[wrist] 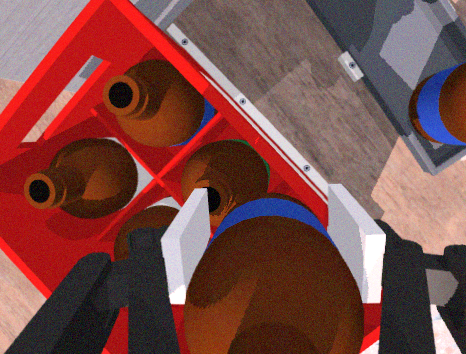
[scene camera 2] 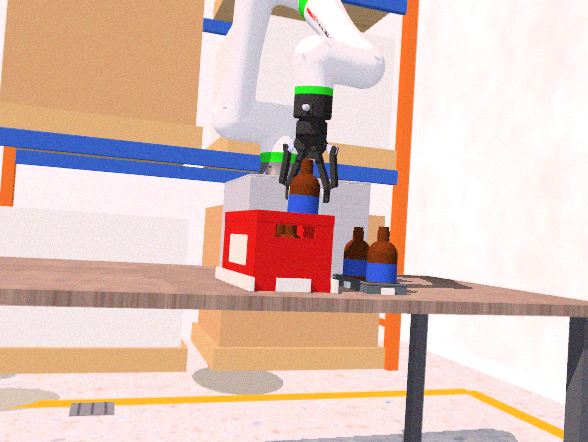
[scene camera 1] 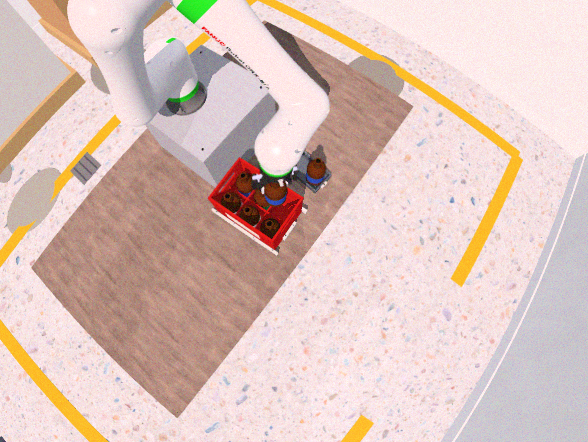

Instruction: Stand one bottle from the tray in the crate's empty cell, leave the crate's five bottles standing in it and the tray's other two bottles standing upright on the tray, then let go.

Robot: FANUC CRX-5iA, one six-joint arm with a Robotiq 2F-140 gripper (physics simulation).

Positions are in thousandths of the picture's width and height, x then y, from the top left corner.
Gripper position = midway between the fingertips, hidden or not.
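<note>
A bottle (scene camera 2: 518, 438) stands in the scene with a bottle (scene camera 2: 605, 571) and a bottle (scene camera 2: 651, 580), and there is also a bottle (wrist: 334, 298). The gripper (scene camera 2: 520, 488) is visible too, and the wrist view shows the gripper (wrist: 574, 595) as well.
</note>
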